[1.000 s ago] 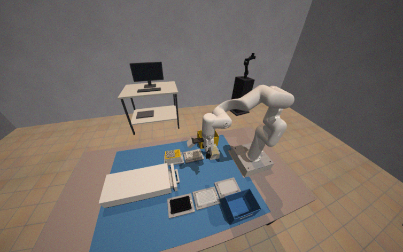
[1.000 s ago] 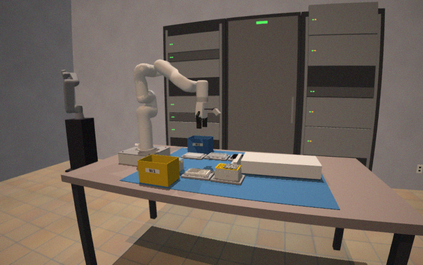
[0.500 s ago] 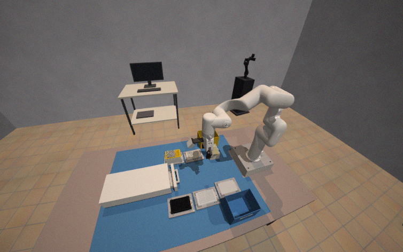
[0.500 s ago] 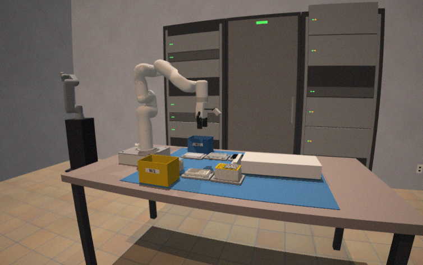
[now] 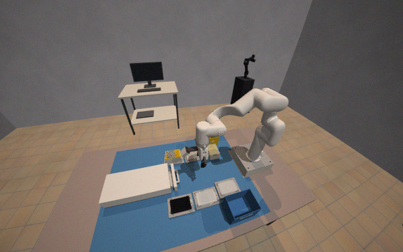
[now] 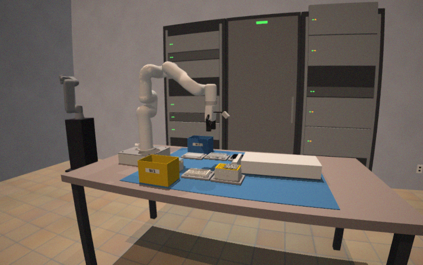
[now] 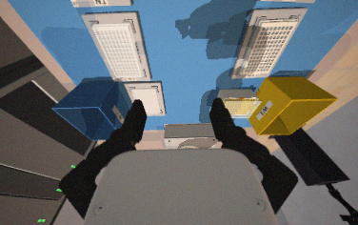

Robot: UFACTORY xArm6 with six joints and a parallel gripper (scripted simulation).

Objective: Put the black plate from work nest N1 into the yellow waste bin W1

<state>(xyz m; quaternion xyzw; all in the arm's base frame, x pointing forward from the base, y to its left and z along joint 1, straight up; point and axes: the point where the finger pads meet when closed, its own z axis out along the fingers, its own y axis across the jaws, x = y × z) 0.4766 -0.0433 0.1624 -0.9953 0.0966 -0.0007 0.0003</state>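
Now: hand 200 mm short of the black plate, 120 mm to the right of it and 220 mm above it. From my hand the other things lie so: drawer (300 mm ahead, 100 mm to the right, 210 mm below); then yellow tip box (120 mm ahead, 270 mm to the right, 180 mm below); then work nest N1 (200 mm ahead, 120 mm to the left, 230 mm below).
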